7 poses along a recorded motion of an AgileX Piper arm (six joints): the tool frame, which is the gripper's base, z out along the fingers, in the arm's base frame.
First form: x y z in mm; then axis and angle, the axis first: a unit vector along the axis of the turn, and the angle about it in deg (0 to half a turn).
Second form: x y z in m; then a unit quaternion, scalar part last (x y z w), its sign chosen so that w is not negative. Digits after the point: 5 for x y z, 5 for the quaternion.
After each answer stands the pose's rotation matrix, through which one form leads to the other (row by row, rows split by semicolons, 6 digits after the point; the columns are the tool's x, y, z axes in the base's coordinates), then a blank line. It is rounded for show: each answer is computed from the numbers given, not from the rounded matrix.
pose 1, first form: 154.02, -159.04, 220.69, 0.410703, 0.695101, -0.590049, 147.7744
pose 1, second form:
0.15402, -0.15904, 0.22069, 0.39457, 0.66780, -0.56687, 0.27753
-0.534585 0.841629 -0.076674; 0.212337 0.045946 -0.976116; -0.818005 -0.538097 -0.203271

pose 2, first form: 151.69, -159.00, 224.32, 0.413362, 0.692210, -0.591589, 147.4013
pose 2, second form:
0.15169, -0.15900, 0.22432, 0.39675, 0.66439, -0.56781, 0.28066
-0.527646 0.845910 -0.077628; 0.208471 0.040361 -0.977195; -0.823486 -0.531797 -0.197644

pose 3, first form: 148.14, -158.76, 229.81, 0.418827, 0.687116, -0.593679, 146.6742
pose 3, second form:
0.14814, -0.15876, 0.22981, 0.40124, 0.65826, -0.56875, 0.28674
-0.513573 0.854410 -0.078909; 0.202076 0.031061 -0.978877; -0.833911 -0.518671 -0.188608

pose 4, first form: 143.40, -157.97, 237.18, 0.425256, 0.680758, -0.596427, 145.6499
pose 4, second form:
0.14340, -0.15797, 0.23718, 0.40629, 0.65040, -0.56983, 0.29529
-0.495458 0.865040 -0.078920; 0.191974 0.020438 -0.981187; -0.847153 -0.501287 -0.176191

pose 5, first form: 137.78, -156.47, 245.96, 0.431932, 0.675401, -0.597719, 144.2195
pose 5, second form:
0.13778, -0.15647, 0.24596, 0.41105, 0.64274, -0.56882, 0.30719
-0.473344 0.877870 -0.072726; 0.178920 0.014975 -0.983750; -0.862516 -0.478664 -0.164156

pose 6, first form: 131.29, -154.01, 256.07, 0.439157, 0.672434, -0.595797, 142.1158
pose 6, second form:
0.13129, -0.15401, 0.25607, 0.41538, 0.63602, -0.56353, 0.32461
-0.444180 0.894233 -0.055235; 0.162514 0.019788 -0.986508; -0.881075 -0.447164 -0.154115

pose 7, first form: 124.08, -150.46, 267.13, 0.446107, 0.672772, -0.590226, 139.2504
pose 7, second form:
0.12408, -0.15046, 0.26713, 0.41820, 0.63068, -0.55330, 0.34816
-0.407793 0.912769 -0.023620; 0.142224 0.037945 -0.989107; -0.901930 -0.406710 -0.145291

